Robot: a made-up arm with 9 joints.
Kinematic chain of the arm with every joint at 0, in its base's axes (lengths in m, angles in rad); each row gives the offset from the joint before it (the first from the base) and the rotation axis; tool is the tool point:
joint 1: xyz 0 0 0.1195 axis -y
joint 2: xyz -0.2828 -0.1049 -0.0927 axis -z
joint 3: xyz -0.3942 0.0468 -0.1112 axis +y
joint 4: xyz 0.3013 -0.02 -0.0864 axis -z
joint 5: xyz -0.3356 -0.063 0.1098 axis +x
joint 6: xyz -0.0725 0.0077 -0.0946 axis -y
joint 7: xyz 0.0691 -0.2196 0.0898 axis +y
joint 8: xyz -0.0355 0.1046 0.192 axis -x
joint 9: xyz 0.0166 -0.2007 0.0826 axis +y
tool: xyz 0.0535 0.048 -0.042
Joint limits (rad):
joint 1: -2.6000..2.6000
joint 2: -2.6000..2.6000
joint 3: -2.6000..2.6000
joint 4: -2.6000..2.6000
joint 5: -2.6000..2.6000
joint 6: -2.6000..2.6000
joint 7: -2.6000..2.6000
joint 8: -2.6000..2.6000
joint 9: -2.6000..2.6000
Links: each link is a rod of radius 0.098 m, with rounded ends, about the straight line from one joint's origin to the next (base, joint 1, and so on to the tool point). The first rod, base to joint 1, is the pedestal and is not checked.
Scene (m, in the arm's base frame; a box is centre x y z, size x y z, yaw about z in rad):
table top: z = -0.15
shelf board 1: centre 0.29 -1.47 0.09 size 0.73 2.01 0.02 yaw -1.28
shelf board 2: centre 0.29 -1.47 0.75 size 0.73 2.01 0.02 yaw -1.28
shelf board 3: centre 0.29 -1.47 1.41 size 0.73 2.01 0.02 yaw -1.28
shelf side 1: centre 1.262 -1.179 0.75 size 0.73 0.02 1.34 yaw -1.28
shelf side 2: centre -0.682 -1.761 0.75 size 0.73 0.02 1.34 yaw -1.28
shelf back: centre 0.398 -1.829 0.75 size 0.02 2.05 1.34 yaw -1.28
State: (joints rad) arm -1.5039 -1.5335 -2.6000 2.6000 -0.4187 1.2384 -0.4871 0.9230 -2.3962
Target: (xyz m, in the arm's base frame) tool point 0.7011 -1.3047 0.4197
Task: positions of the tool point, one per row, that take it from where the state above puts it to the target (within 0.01 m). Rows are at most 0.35 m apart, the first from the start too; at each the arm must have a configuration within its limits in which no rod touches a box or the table.
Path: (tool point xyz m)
1: 0.2279 -1.0619 1.1163
2: 0.1140 -0.8324 1.0866
3: 0.3499 -0.8123 0.8863
4: 0.4847 -0.7700 0.6511
5: 0.5236 -0.7118 0.4197
6: 0.6719 -0.8980 0.4259
7: 0.7369 -1.1084 0.4117
8: 0.7011 -1.3047 0.4197

